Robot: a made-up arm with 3 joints. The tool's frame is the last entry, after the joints.
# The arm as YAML. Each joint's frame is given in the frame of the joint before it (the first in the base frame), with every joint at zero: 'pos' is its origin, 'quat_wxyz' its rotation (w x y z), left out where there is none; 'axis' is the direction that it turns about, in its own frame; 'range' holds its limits. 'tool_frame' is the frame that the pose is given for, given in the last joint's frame.
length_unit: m
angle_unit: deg
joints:
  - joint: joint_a
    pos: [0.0, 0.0, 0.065]
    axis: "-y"
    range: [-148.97, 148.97]
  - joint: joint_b
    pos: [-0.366, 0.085, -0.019]
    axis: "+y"
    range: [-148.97, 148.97]
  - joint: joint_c
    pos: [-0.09, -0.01, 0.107]
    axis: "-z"
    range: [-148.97, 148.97]
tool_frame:
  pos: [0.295, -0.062, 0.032]
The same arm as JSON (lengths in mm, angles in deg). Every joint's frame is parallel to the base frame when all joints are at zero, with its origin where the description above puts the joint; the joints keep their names.
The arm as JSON. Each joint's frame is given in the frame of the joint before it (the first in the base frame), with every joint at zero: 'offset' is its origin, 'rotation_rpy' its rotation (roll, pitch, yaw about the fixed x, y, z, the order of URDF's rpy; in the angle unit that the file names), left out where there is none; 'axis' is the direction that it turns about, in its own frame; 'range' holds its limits. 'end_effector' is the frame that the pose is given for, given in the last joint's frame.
{
  "length_unit": "mm",
  "angle_unit": "deg",
  "chain": [
    {
      "id": "joint_a",
      "offset": [
        0.0,
        0.0,
        65.0
      ],
      "axis": [
        0.0,
        -1.0,
        0.0
      ],
      "range": [
        -148.97,
        148.97
      ]
    },
    {
      "id": "joint_b",
      "offset": [
        -366.0,
        85.0,
        -19.0
      ],
      "axis": [
        0.0,
        1.0,
        0.0
      ],
      "range": [
        -148.97,
        148.97
      ]
    },
    {
      "id": "joint_c",
      "offset": [
        -90.0,
        -10.0,
        107.0
      ],
      "axis": [
        0.0,
        0.0,
        -1.0
      ],
      "range": [
        -148.97,
        148.97
      ]
    }
  ],
  "end_effector": {
    "offset": [
      295.0,
      -62.0,
      32.0
    ]
  }
}

